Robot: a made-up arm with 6 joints. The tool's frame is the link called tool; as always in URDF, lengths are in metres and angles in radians. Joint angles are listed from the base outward.
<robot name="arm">
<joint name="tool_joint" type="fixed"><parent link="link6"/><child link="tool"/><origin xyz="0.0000 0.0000 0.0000" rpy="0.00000 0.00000 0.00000"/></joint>
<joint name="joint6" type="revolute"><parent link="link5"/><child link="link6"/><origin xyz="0.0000 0.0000 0.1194" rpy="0.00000 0.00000 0.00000"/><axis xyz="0 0 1"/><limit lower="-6.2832" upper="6.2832"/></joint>
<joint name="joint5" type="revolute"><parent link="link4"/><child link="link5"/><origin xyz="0.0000 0.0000 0.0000" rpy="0.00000 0.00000 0.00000"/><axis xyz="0 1 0"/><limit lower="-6.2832" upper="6.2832"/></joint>
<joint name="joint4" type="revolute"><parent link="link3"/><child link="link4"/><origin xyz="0.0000 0.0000 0.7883" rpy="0.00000 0.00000 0.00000"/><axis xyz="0 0 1"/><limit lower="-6.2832" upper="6.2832"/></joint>
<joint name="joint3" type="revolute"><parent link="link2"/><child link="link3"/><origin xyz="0.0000 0.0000 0.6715" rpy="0.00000 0.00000 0.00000"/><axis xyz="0 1 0"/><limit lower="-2.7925" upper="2.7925"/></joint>
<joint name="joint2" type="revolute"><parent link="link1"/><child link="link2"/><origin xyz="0.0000 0.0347 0.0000" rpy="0.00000 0.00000 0.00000"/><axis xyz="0 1 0"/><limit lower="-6.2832" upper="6.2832"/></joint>
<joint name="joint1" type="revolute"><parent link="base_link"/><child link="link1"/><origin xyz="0.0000 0.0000 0.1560" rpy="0.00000 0.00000 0.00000"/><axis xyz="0 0 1"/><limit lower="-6.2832" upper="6.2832"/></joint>
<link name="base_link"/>
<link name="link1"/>
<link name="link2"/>
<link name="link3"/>
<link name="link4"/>
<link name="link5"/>
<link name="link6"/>
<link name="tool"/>
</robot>
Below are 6 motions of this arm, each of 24 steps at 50 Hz.
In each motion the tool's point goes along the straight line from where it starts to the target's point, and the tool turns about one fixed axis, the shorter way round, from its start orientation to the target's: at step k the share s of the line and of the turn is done. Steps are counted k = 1, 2, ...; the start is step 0. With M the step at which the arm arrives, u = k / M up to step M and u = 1 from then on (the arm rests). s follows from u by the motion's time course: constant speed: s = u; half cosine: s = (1 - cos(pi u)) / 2; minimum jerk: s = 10 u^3 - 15 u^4 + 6 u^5.
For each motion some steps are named. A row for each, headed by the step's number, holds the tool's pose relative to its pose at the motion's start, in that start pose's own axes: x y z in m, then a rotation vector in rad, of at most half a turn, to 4 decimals.
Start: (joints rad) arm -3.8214 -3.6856 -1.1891 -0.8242 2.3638 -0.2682
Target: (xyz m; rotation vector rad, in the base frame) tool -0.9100 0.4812 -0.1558 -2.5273 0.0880 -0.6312
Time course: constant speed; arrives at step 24
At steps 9, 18, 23, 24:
9: 0.0809 0.0219 -0.0789 0.0855 -0.2208 -0.1867
18: 0.1618 0.0437 -0.1579 0.1711 -0.4416 -0.3734
23: 0.2067 0.0559 -0.2017 0.2186 -0.5643 -0.4772
24: 0.2157 0.0583 -0.2105 0.2281 -0.5889 -0.4979

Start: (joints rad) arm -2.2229 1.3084 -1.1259 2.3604 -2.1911 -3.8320
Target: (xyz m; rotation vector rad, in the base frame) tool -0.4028 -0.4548 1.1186 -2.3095 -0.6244 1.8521
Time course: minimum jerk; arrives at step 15
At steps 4, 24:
4: 0.0202 -0.0128 -0.0206 0.0221 -0.0585 0.0520
24: 0.1656 -0.1048 -0.1691 0.1812 -0.4800 0.4268

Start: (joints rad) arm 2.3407 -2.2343 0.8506 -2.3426 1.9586 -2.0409
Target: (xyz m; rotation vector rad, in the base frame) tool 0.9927 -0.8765 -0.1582 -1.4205 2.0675 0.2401
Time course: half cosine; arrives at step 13
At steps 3, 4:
3: -0.0035 -0.0099 0.0001 0.0133 0.0230 0.0271
4: -0.0060 -0.0169 0.0002 0.0229 0.0395 0.0466

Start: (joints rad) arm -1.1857 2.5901 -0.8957 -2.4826 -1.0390 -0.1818
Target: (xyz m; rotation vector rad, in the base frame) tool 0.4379 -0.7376 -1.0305 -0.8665 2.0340 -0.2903
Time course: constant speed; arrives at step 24
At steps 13, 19, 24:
13: -0.2594 0.0964 0.1043 0.0901 -0.1995 0.6675
19: -0.3792 0.1409 0.1524 0.1317 -0.2915 0.9756
24: -0.4789 0.1780 0.1925 0.1664 -0.3682 1.2323

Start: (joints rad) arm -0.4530 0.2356 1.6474 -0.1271 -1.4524 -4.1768
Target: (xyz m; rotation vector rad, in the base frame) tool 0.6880 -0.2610 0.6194 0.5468 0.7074 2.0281
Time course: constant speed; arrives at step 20
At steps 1, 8, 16, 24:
1: 0.0060 0.0070 -0.0070 0.0170 0.0128 0.0191
8: 0.0479 0.0556 -0.0561 0.1363 0.1023 0.1531
16: 0.0957 0.1112 -0.1122 0.2727 0.2045 0.3063
24: 0.1196 0.1391 -0.1403 0.3408 0.2557 0.3828

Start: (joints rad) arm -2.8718 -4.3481 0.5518 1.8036 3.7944 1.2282
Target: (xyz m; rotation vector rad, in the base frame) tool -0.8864 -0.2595 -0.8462 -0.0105 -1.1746 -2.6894
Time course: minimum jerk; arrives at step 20
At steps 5, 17, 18, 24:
5: -0.0194 -0.0131 -0.0075 -0.0027 0.0534 0.0074
17: -0.1821 -0.1233 -0.0707 -0.0258 0.5020 0.0692
18: -0.1854 -0.1256 -0.0720 -0.0263 0.5113 0.0705
24: -0.1870 -0.1267 -0.0726 -0.0266 0.5158 0.0711

